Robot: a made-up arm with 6 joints.
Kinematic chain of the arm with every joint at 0, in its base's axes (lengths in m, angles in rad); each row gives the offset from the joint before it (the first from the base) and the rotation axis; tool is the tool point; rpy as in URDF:
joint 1: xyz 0 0 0.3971 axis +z
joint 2: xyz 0 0 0 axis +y
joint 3: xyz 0.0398 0 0.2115 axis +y
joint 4: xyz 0.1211 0 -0.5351 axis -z
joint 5: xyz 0 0 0 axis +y
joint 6: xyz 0.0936 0 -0.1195 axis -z
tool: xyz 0 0 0 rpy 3.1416 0 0
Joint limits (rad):
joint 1: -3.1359..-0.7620
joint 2: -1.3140..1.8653
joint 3: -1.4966..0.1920
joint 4: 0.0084..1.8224
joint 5: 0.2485..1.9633
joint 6: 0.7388..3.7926
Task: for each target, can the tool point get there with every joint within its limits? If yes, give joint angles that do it. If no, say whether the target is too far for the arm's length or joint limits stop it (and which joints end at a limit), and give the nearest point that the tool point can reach.
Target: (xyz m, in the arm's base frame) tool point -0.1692 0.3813 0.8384
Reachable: no: joint limits stop it (at a limit: joint 2, joint 3, joint 4) | nearest point -0.1493 0.3365 0.5897 | short by 0.254 m
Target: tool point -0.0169 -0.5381 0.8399
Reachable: yes | joints -1.6216 -0.7159 -1.0649 1.1629 0.7392 3.4572
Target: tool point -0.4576 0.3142 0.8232
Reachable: no: joint limits stop it (at a limit: joint 1, joint 5) | nearest point -0.4561 0.0587 0.8232 | short by 0.255 m
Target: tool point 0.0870 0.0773 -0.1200
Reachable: yes | joints -2.3246 0.8382 -0.2218 1.3796 0.7350 3.0884
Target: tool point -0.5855 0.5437 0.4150
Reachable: no: joint limits stop it (at a limit: joint 1, joint 2) | nearest point -0.3676 0.3457 0.3801 | short by 0.296 m
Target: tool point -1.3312 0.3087 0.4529
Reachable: no: too far | nearest point -0.7928 0.0402 0.4304 | short by 0.602 m
